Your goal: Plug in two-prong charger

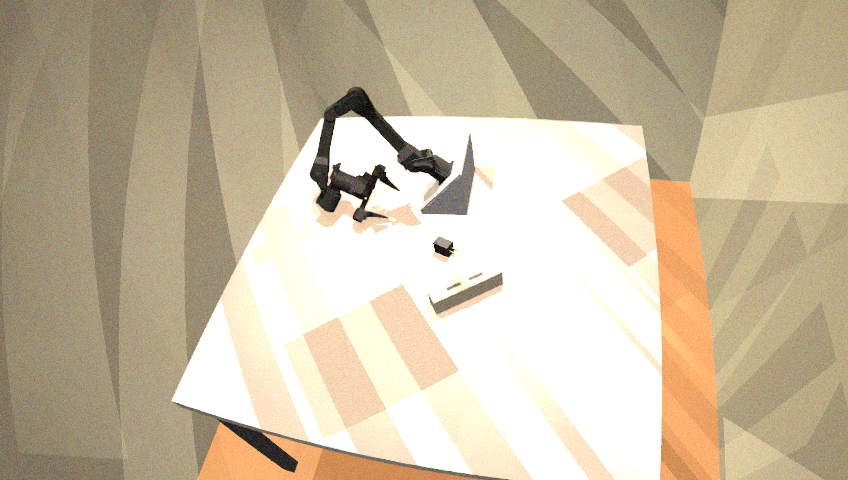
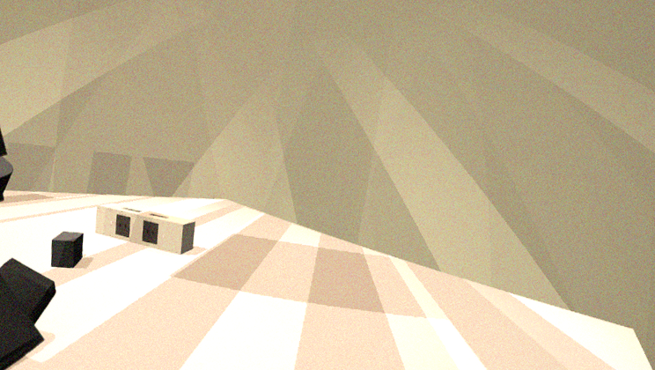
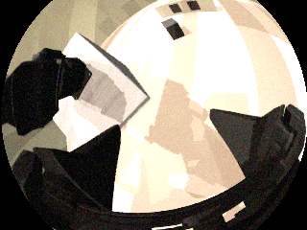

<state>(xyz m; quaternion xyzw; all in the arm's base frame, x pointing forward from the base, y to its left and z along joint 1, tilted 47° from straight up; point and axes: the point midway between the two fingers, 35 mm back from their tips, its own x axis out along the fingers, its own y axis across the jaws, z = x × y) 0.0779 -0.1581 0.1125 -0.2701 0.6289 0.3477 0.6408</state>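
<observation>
My gripper tip is 140 mm short of the charger, 190 mm to the right of it and 30 mm above it.
</observation>
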